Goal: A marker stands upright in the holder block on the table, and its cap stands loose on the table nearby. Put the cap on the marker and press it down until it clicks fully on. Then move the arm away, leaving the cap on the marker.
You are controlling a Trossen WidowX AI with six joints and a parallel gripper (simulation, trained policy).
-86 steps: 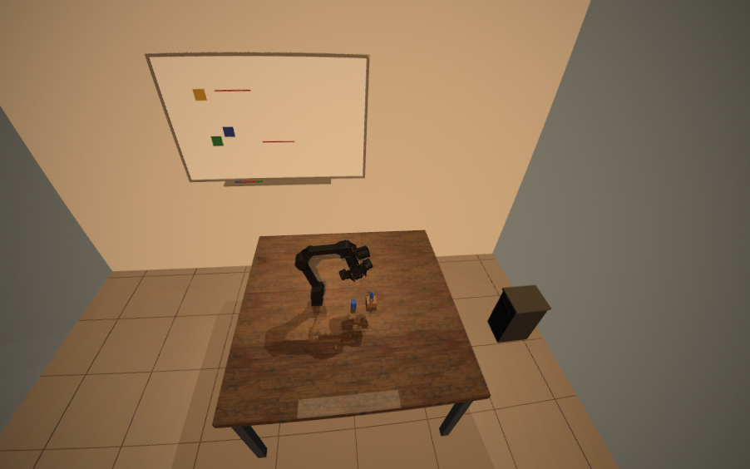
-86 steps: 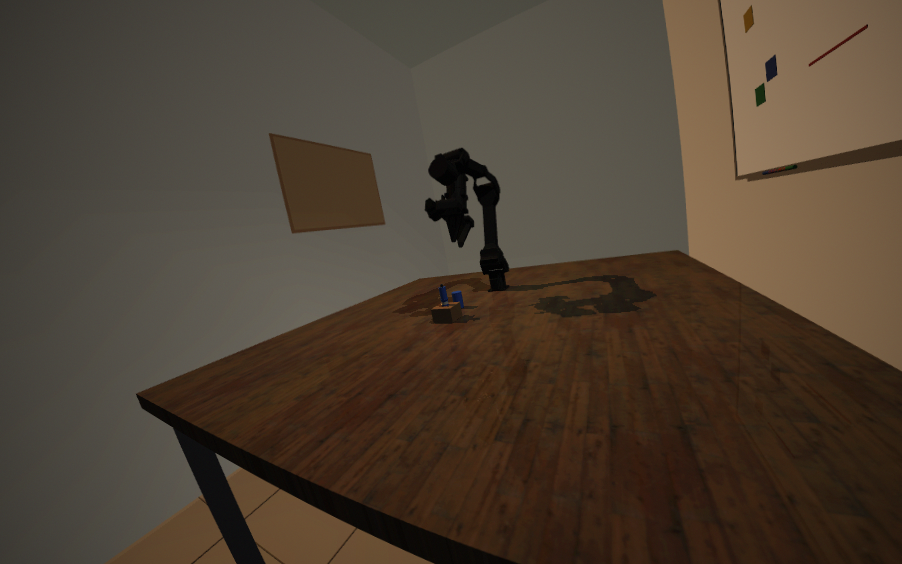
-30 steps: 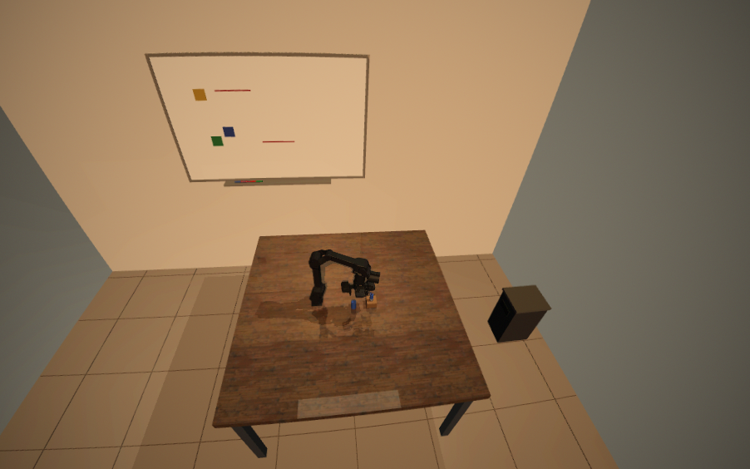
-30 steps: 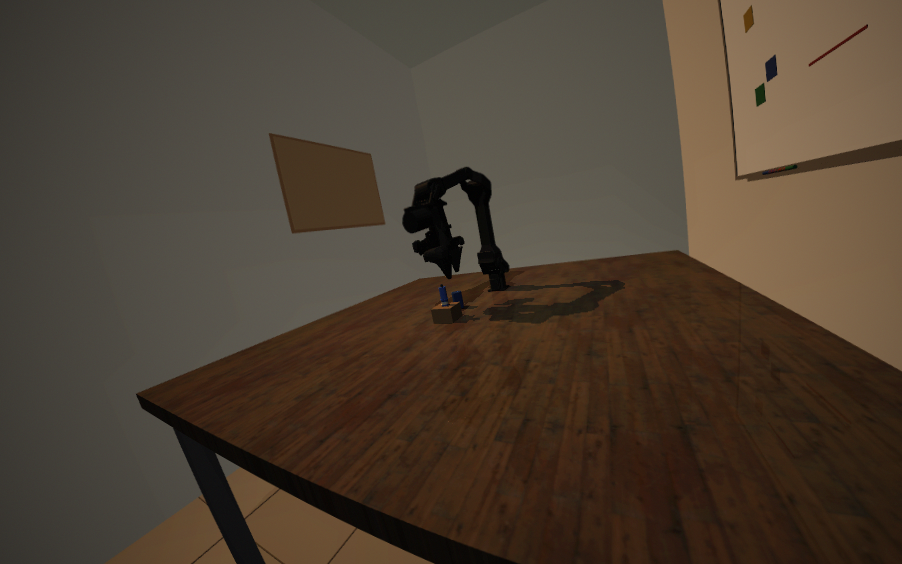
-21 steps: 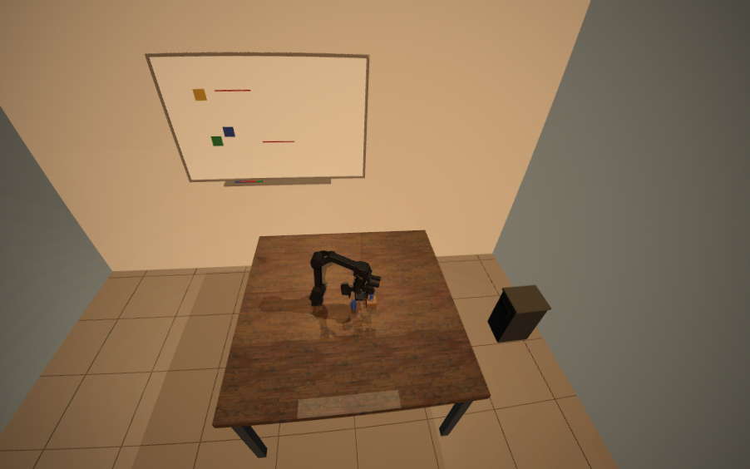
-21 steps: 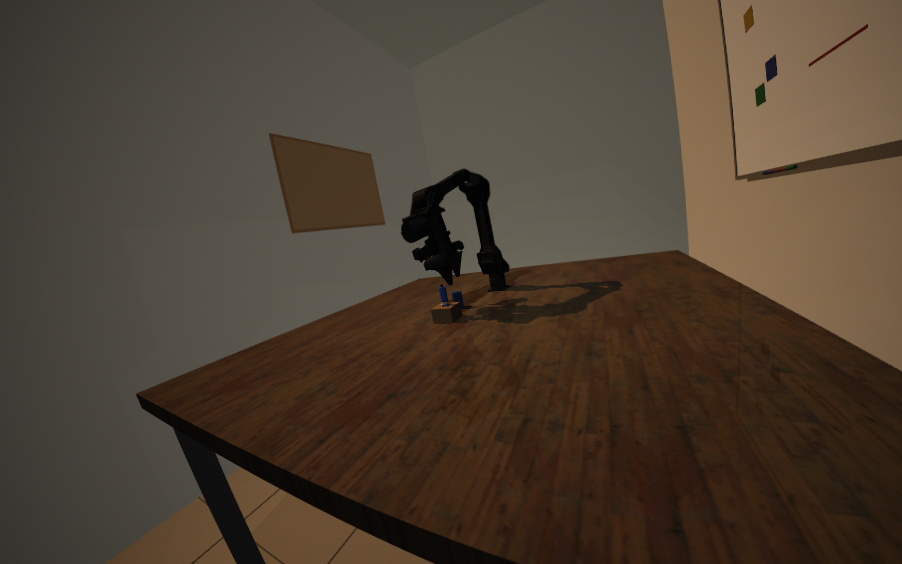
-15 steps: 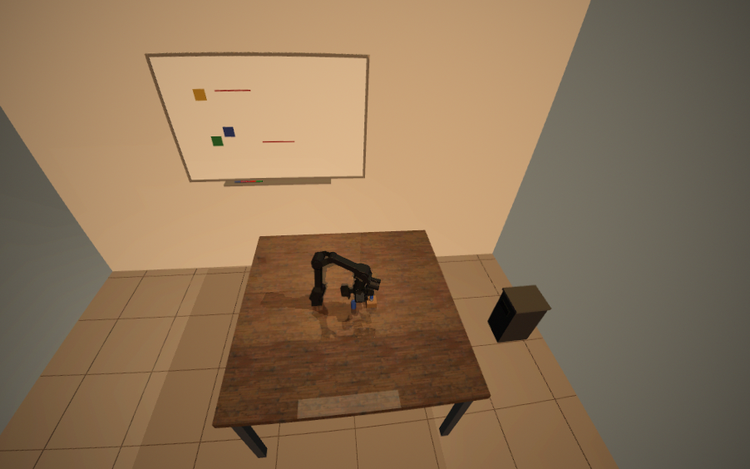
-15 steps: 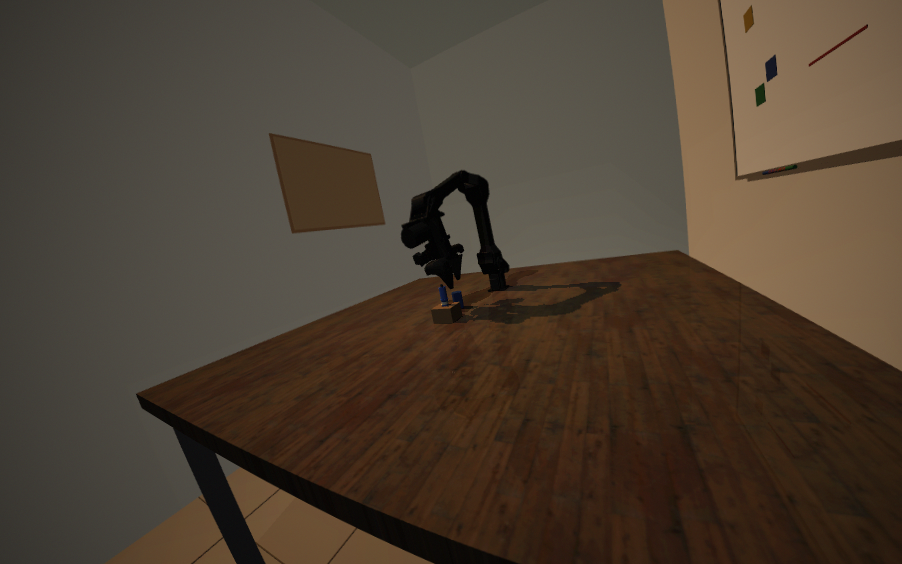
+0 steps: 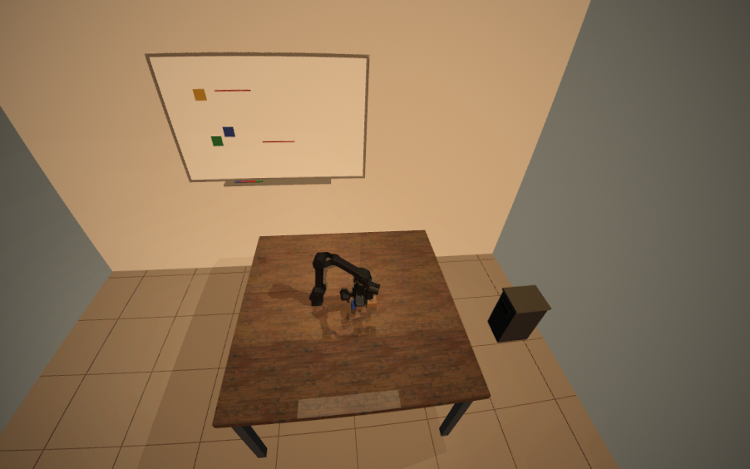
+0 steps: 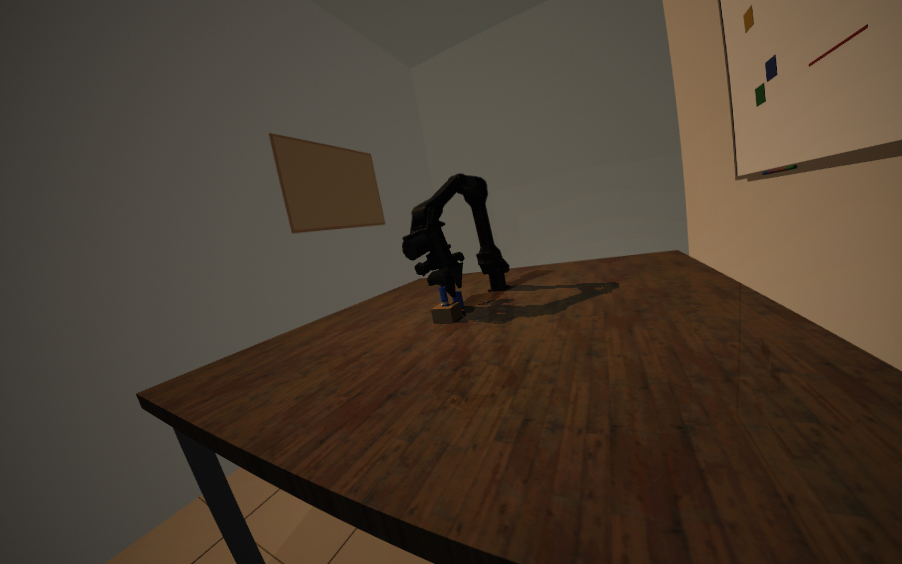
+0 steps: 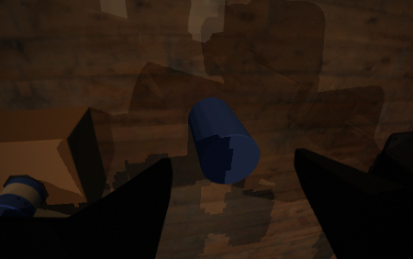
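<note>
Now: gripper tip 2 cm above the blue cap. Also, from my gripper tip: tan holder block (11 cm ahead, 2 cm to the left, 3 cm below).
</note>
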